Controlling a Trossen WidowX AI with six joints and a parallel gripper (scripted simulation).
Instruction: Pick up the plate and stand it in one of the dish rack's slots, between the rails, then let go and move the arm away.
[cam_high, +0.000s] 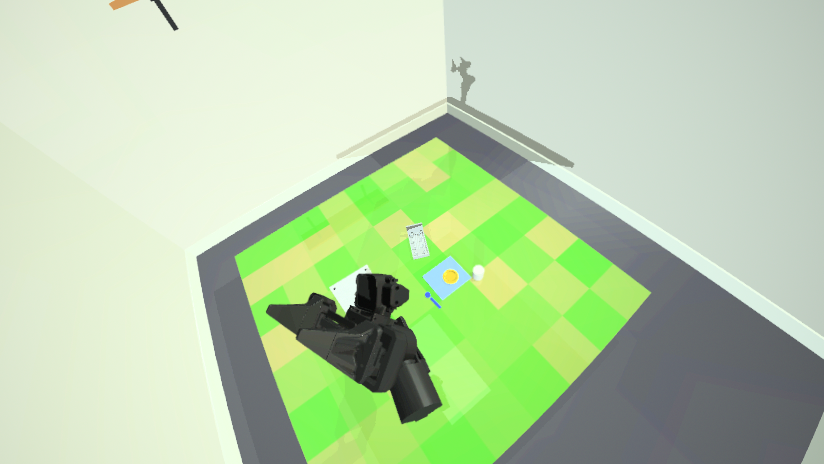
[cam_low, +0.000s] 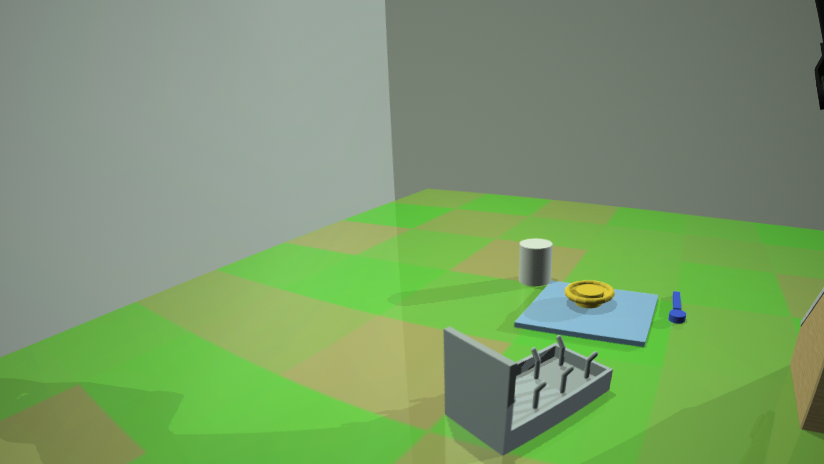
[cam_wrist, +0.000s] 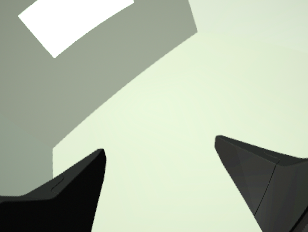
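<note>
The yellow plate lies 730 mm below my gripper tip, 380 mm ahead of it and 190 mm to the left of it. From my gripper tip the other things lie so: white cylinder cup: 720 mm below, 470 mm ahead, 130 mm to the left; light blue mat: 740 mm below, 370 mm ahead, 200 mm to the left; small blue spoon: 740 mm below, 270 mm ahead, 170 mm to the left.
</note>
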